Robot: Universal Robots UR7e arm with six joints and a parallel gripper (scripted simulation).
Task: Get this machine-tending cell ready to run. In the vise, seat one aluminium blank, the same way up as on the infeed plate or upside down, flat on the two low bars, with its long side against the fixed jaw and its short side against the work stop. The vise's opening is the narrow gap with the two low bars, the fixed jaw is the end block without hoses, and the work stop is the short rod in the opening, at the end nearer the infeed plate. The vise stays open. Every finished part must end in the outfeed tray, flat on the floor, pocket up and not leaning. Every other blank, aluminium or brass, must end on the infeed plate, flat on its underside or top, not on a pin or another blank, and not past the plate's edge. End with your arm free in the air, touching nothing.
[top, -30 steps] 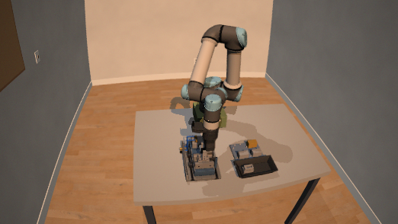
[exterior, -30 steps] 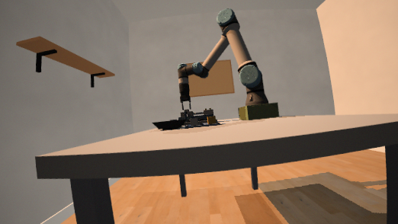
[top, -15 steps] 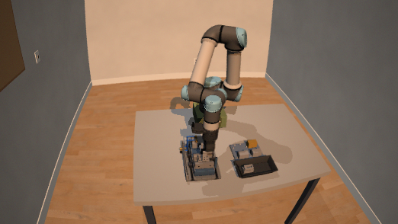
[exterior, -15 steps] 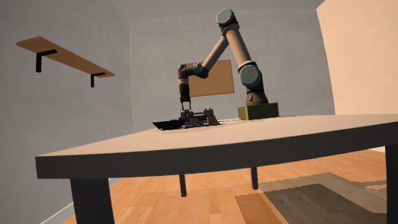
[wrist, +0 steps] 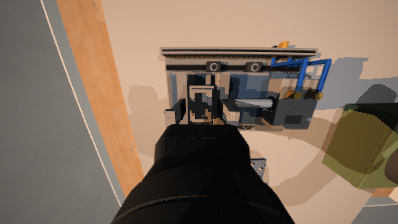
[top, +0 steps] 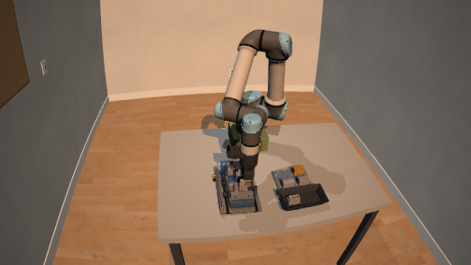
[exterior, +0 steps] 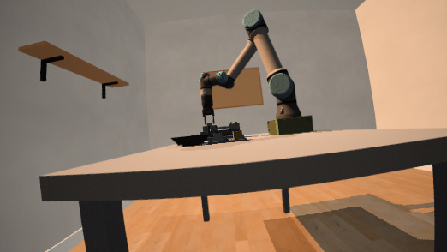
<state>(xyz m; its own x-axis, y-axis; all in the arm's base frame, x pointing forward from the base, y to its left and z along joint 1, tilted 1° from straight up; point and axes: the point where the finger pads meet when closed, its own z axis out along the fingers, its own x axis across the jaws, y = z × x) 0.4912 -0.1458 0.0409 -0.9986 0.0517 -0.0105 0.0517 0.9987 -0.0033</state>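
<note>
My gripper is now 90 mm above the vise, 70 mm past it and 10 mm to the right of it. From my hand the other things lie so: brass blank: 350 mm to the left, 150 mm behind, 100 mm below.
</note>
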